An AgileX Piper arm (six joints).
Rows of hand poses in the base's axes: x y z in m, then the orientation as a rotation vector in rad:
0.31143 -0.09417 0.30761 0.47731 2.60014 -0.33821
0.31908 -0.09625 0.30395 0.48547 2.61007 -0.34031
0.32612 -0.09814 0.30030 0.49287 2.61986 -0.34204
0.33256 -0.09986 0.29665 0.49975 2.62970 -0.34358
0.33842 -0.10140 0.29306 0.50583 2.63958 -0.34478
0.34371 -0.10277 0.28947 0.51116 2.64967 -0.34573
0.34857 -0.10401 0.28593 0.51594 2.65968 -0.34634
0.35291 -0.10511 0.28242 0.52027 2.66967 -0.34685
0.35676 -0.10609 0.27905 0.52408 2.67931 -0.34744
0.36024 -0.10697 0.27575 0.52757 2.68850 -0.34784
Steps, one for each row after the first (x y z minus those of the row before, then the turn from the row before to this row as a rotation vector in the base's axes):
0.00765 -0.00208 -0.00366 0.00254 0.01047 -0.00593
0.00704 -0.00189 -0.00365 0.00260 0.01022 -0.00530
0.00644 -0.00172 -0.00365 0.00264 0.01021 -0.00488
0.00586 -0.00154 -0.00359 0.00273 0.01012 -0.00424
0.00529 -0.00137 -0.00359 0.00280 0.01022 -0.00365
0.00486 -0.00124 -0.00354 0.00290 0.01004 -0.00320
0.00434 -0.00110 -0.00351 0.00288 0.00997 -0.00285
0.00385 -0.00098 -0.00337 0.00265 0.00962 -0.00250
0.00348 -0.00088 -0.00330 0.00260 0.00912 -0.00226

